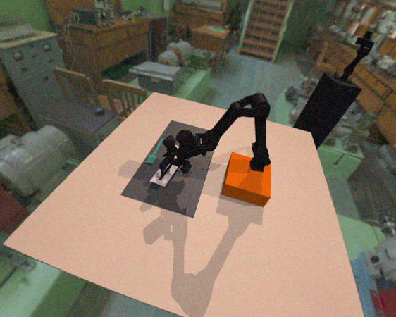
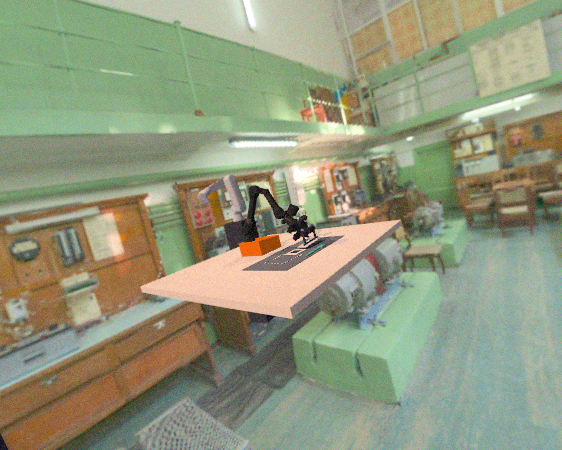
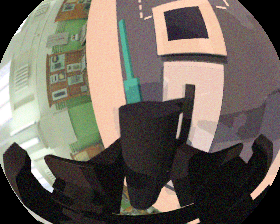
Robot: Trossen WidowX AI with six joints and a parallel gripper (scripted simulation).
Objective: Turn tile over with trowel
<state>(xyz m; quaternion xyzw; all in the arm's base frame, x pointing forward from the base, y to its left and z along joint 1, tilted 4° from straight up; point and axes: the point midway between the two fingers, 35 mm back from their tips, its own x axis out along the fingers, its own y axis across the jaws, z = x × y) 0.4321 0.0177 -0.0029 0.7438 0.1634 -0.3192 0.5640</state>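
Now: the dark grey mat 70 mm behind my gripper tip, 90 mm to the right of it and 90 mm below it. Also, from my gripper tip: tile (60 mm behind, 120 mm to the right, 70 mm below); then teal trowel (70 mm ahead, 100 mm to the right, 70 mm below).
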